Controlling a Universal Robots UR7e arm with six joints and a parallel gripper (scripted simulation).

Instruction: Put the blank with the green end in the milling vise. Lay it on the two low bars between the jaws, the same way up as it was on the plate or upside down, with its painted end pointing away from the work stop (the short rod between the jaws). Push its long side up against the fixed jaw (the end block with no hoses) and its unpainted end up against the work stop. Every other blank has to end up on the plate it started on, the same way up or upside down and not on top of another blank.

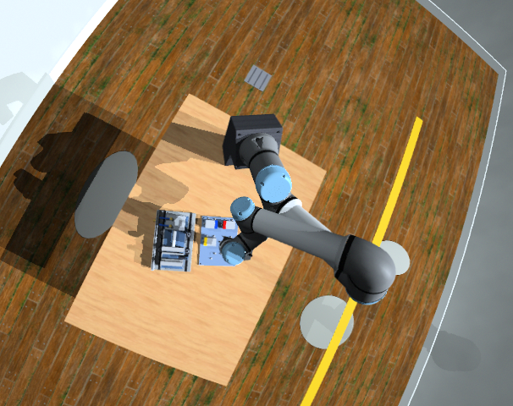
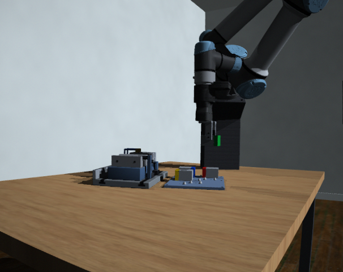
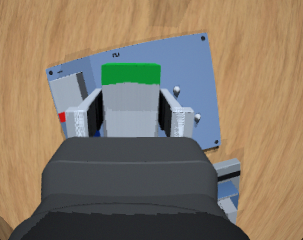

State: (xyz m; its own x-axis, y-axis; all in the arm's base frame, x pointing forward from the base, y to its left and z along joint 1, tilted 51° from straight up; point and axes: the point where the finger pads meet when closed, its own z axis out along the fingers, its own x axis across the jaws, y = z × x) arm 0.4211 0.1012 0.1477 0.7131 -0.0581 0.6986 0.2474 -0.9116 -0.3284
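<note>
My hand is 2 cm above the green-ended blank. Also, from my hand: red-ended blank: 14 cm below, 8 cm behind, 5 cm to the right; then blue plate: 17 cm below, 4 cm to the right, 2 cm ahead; then yellow-ended blank: 14 cm below, 8 cm to the right, 5 cm ahead.
</note>
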